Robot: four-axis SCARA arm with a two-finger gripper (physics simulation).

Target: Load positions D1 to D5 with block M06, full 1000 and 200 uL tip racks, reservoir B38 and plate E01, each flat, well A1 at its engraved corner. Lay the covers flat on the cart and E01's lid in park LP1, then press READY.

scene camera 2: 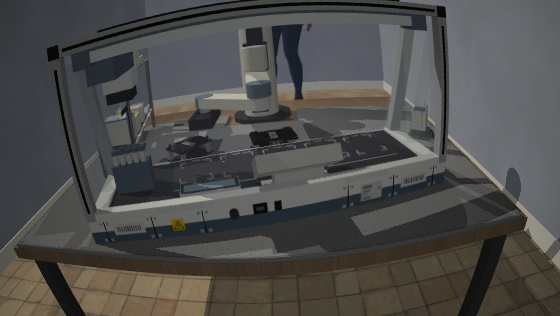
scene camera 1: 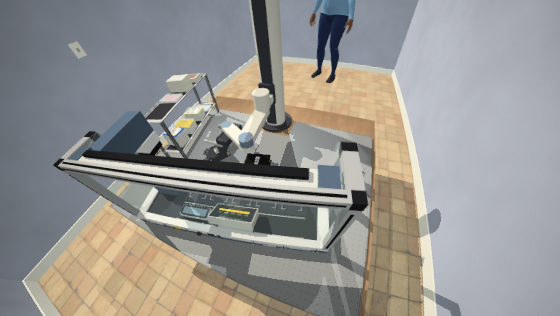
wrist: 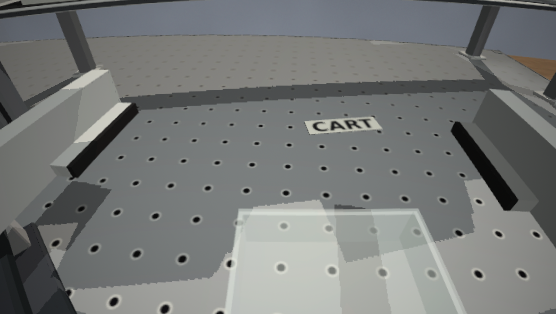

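My gripper [wrist: 290, 97] [scene camera 2: 202, 121] is open, low over the perforated bench behind the deck. A clear, box-shaped cover [wrist: 327, 213] shows partly at the bottom of the wrist view, below and between the fingers. A CART label [wrist: 343, 125] lies ahead. On the cart [scene camera 1: 174, 140] [wrist: 77, 42], a blue-edged tip rack [scene camera 1: 172, 132] and a yellow tip rack [scene camera 1: 185, 123] stand on the lower shelf, and pink plates [scene camera 1: 170, 98] and a pale box [scene camera 1: 177, 82] on the upper one. The deck [scene camera 1: 287, 227] shows bare position corners. READY cannot be read.
A dark stand with a label [scene camera 1: 216, 151] [scene camera 2: 190, 144] is near the gripper, and a black plate [scene camera 1: 257, 160] [scene camera 2: 273, 135] lies right of it. The deck frame's top beam [scene camera 1: 210, 175] crosses the front. A yellow-striped box [scene camera 1: 234, 212] and a bluish panel [scene camera 1: 195, 211] [scene camera 2: 210, 185] sit on the deck.
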